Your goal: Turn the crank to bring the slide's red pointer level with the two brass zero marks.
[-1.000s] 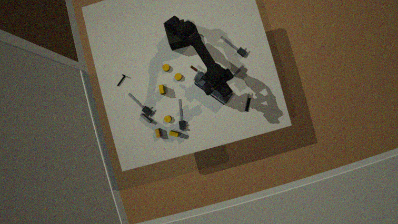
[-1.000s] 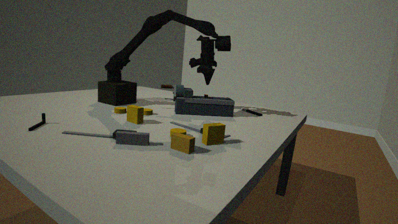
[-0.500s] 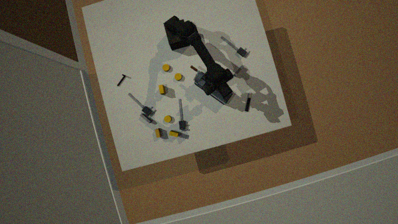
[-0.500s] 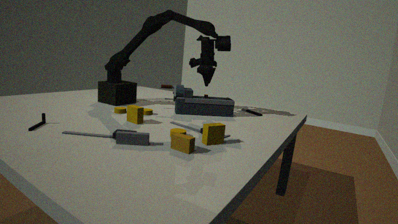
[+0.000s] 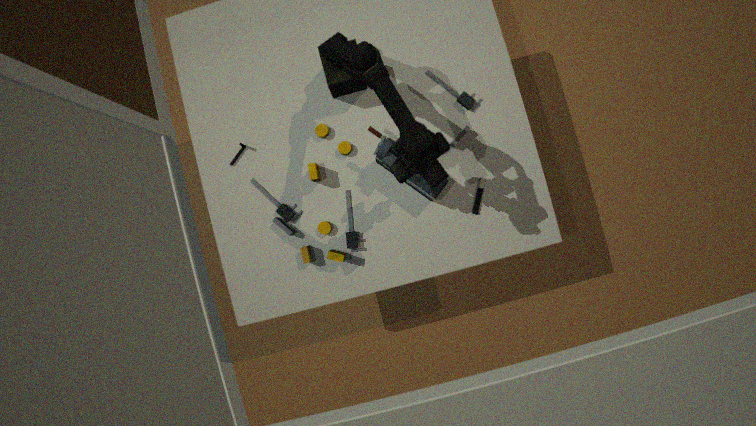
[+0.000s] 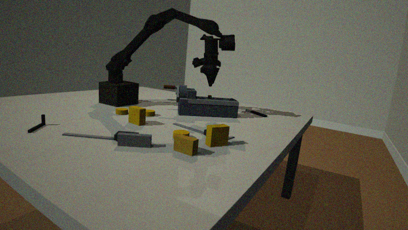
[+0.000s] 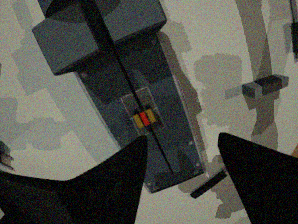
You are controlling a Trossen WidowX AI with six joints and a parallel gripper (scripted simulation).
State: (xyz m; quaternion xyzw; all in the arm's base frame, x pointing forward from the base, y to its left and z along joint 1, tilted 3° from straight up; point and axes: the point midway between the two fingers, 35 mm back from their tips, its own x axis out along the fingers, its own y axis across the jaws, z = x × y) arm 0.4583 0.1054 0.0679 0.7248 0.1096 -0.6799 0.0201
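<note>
Now: gripper tip 50 mm above the slide, 20 mm to the left of it and 10 mm short of it. From my gripper tip the other things lie so: black l-shaped key (590 mm to the right, 350 mm behind, 120 mm below); then black bar (180 mm to the left, 180 mm ahead, 130 mm below); then brown crank handle (160 mm behind, 100 mm to the right, 20 mm below).
</note>
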